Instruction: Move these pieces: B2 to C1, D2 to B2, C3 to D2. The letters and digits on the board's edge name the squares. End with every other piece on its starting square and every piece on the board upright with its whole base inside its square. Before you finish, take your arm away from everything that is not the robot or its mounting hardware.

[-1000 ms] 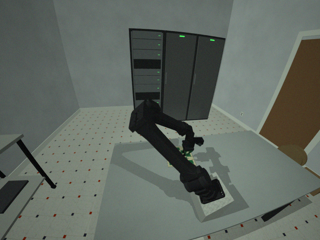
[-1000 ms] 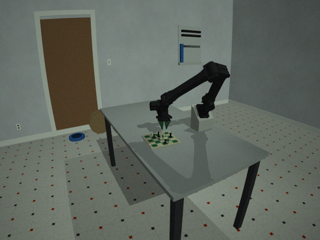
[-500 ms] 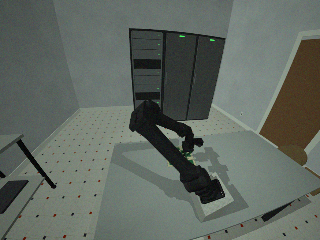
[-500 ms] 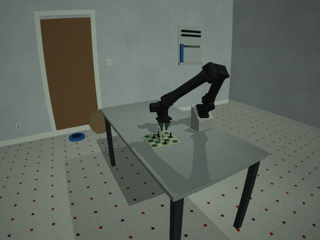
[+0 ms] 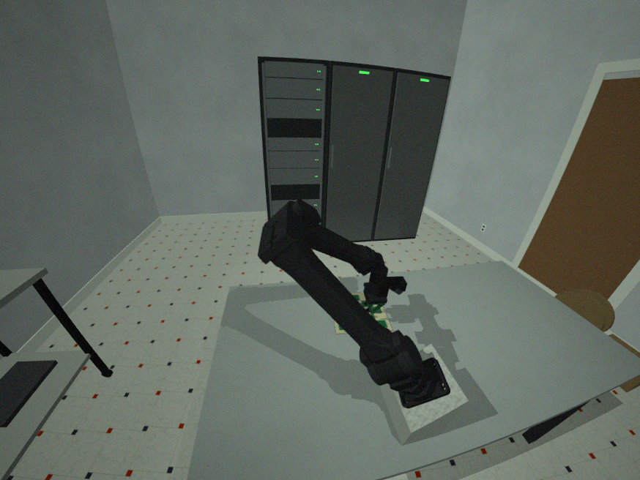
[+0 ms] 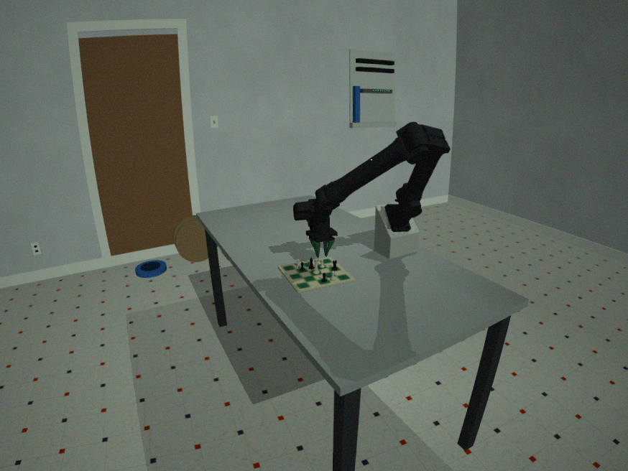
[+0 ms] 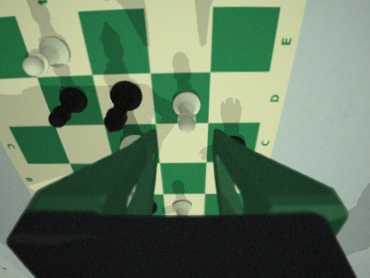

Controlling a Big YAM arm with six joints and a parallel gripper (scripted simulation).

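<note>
The tall white piece lies 40 mm ahead of my hand, 40 mm to the left of it and 20 mm below it. The rest, counted from my hand: chessboard 40 mm ahead, 40 mm to the left, 50 mm below.
</note>
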